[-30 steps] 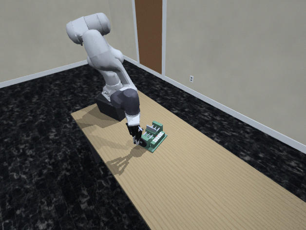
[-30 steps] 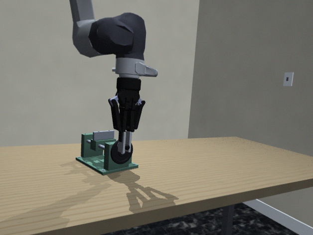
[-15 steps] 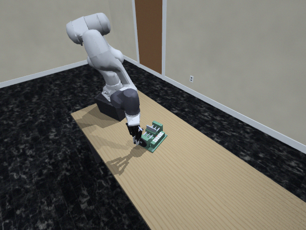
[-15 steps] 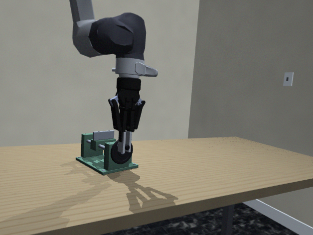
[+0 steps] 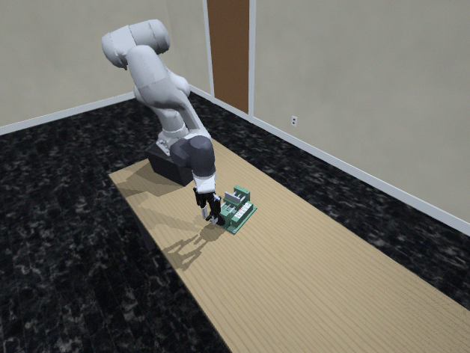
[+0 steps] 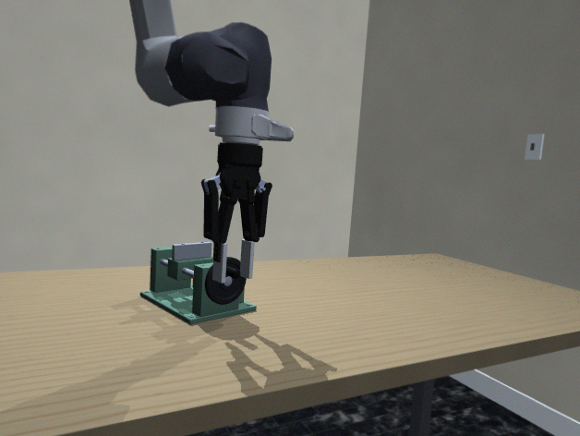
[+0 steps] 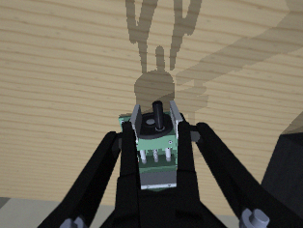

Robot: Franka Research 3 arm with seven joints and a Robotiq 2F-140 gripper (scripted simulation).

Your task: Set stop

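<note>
My gripper is now 20 mm to the right of the black handwheel and 20 mm above it. Also, from my hand: stop block (160 mm to the left, 30 mm below, 10 mm ahead).
</note>
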